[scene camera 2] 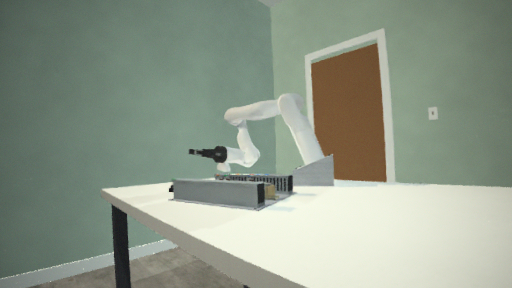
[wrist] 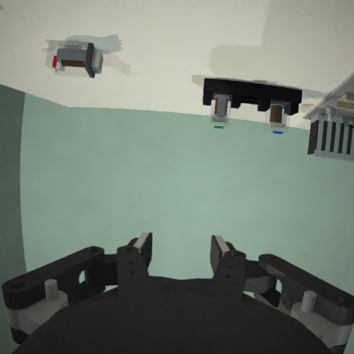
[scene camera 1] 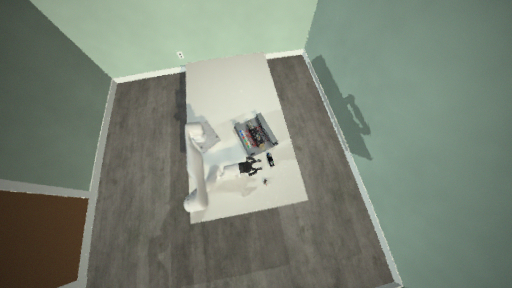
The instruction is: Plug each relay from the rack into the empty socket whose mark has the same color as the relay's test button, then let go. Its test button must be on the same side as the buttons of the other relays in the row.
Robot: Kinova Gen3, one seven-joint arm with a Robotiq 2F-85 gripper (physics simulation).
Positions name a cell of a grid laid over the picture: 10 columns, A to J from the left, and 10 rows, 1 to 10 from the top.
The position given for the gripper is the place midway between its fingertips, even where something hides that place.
In view: the gripper (wrist: F7) and a black rack (wrist: G3).
